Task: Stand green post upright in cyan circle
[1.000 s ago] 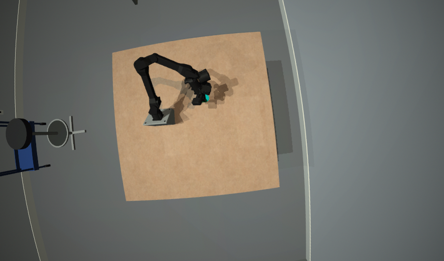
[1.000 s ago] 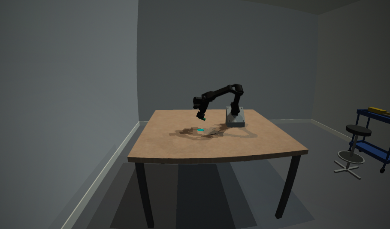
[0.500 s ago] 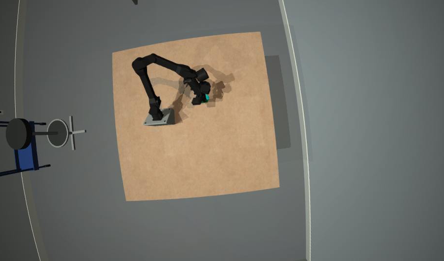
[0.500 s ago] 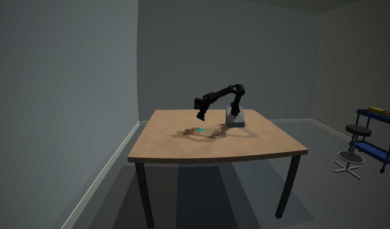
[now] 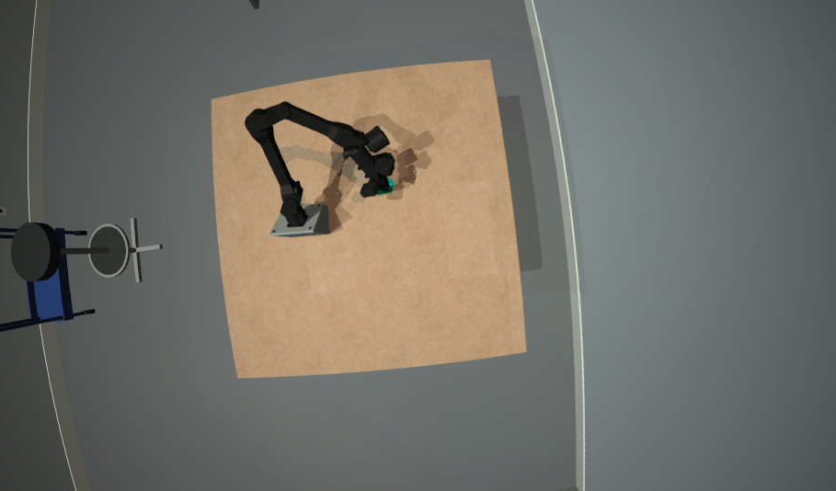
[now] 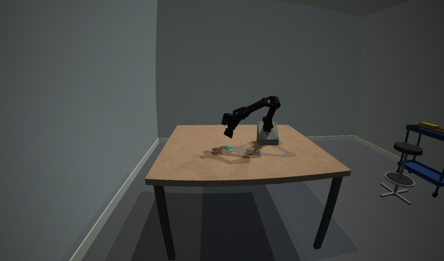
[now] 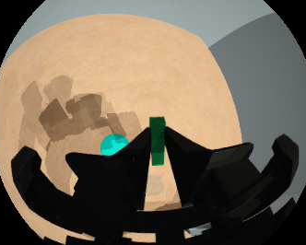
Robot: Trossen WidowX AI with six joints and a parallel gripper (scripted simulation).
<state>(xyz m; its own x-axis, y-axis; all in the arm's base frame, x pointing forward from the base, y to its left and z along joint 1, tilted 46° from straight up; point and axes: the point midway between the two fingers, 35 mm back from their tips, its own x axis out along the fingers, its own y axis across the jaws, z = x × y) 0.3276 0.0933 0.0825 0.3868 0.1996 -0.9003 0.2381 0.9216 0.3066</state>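
Now: the cyan circle 100 mm below my gripper tip, 40 mm to the left of it and 20 mm behind it. The rest, counted from my gripper tip: green post 20 mm behind, 10 mm below.
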